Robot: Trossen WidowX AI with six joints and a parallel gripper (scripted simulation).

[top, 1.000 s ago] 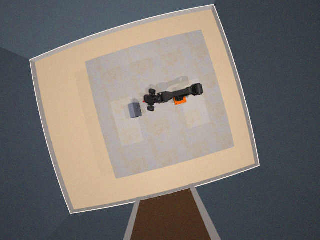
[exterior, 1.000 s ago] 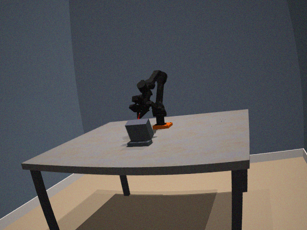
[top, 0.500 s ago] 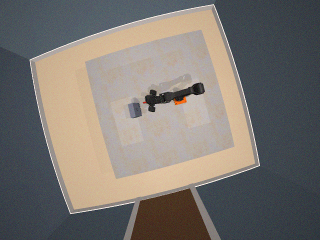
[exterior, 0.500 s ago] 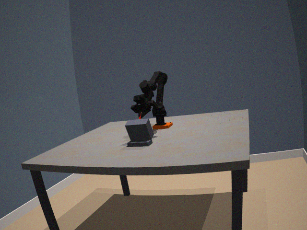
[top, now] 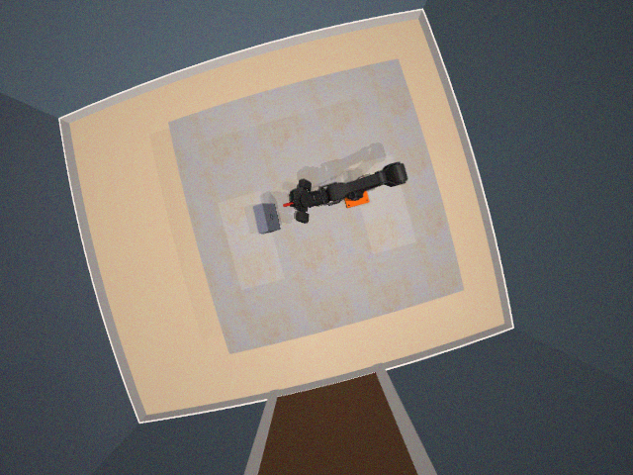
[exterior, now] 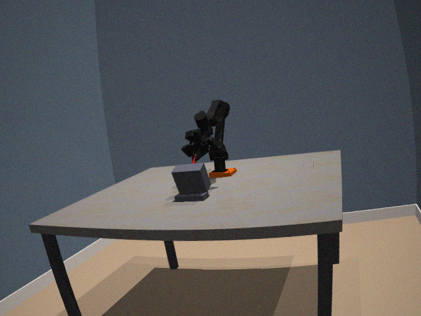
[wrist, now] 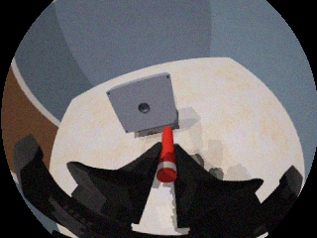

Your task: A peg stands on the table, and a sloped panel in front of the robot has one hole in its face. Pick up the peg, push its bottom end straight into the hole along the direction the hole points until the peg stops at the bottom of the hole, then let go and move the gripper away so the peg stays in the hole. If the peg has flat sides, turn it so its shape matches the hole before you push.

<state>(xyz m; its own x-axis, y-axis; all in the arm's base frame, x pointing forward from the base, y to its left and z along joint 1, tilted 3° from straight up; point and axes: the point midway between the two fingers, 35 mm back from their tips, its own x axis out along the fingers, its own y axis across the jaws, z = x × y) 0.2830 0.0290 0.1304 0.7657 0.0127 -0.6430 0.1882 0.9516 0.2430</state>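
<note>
Now: gripper tip 12 cm short of the grey sloped panel, 5 cm to the right of it and 5 cm above it. Also, from my gripper tip: panel foot 15 cm ahead, 12 cm below, 5 cm to the left; then red peg 1 cm behind, 1 cm above.
</note>
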